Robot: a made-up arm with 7 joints.
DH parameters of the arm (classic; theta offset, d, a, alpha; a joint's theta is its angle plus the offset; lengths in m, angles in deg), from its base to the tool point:
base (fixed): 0 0.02 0.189 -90
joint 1: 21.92 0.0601 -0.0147 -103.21
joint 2: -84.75 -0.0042 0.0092 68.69
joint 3: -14.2 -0.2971 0.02 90
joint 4: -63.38 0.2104 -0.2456 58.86
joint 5: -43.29 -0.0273 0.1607 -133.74
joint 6: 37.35 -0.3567 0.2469 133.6
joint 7: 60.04 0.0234 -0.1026 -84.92
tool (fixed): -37.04 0.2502 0 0
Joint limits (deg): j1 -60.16..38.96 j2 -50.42..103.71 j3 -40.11..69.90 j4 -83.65..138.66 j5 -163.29..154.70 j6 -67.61..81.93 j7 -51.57..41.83
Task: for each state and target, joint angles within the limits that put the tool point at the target. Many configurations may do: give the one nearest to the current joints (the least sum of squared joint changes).
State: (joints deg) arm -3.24 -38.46 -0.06 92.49 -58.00 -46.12 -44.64
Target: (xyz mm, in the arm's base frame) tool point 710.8 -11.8 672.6
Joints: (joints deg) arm -32.56 -13.19 2.38 96.20 -73.65 -44.46 -11.11
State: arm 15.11 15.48 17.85 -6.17 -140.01 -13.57 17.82
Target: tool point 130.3 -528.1 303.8
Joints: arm 4.38 8.27 -32.57 14.92 -116.95 -11.29 13.70
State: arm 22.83 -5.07 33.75 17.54 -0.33 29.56 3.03
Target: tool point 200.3 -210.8 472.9
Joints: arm 2.96 14.25 40.78 -0.44 -16.73 28.77 16.86
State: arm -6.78 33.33 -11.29 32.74 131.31 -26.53 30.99
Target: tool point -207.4 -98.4 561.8
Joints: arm -42.20 56.46 -15.94 28.98 153.82 -27.72 24.92
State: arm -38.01 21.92 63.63 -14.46 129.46 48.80 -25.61
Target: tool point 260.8 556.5 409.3
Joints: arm -44.15 16.28 52.98 -25.43 137.74 39.27 -44.06
